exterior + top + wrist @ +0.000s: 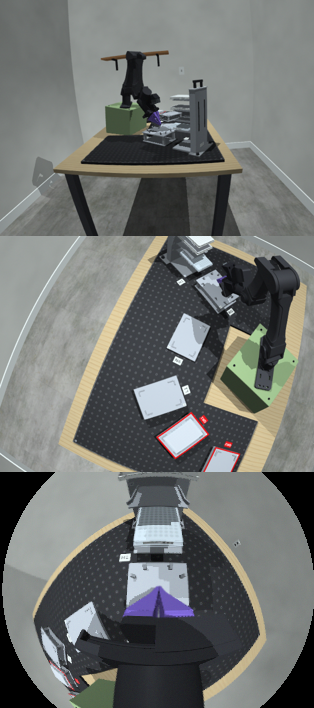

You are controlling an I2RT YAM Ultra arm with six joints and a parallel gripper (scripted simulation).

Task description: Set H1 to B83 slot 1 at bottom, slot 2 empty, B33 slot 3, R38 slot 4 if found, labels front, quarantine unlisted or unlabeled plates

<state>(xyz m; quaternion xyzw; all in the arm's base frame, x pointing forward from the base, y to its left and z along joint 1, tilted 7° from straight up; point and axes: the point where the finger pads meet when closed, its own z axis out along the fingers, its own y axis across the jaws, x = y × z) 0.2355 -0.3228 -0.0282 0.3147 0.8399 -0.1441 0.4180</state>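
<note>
My hand is 5 cm above the regrip nest RG, 1 cm to the right of it and 1 cm past it. The rest, counted from my hand: plate hotel H1: 19 cm ahead, 16 cm to the right, 5 cm above; landing nest L1: 51 cm to the left, 12 cm ahead, 6 cm below; recovery nest N6: 24 cm to the left, 10 cm below, 7 cm ahead.
</note>
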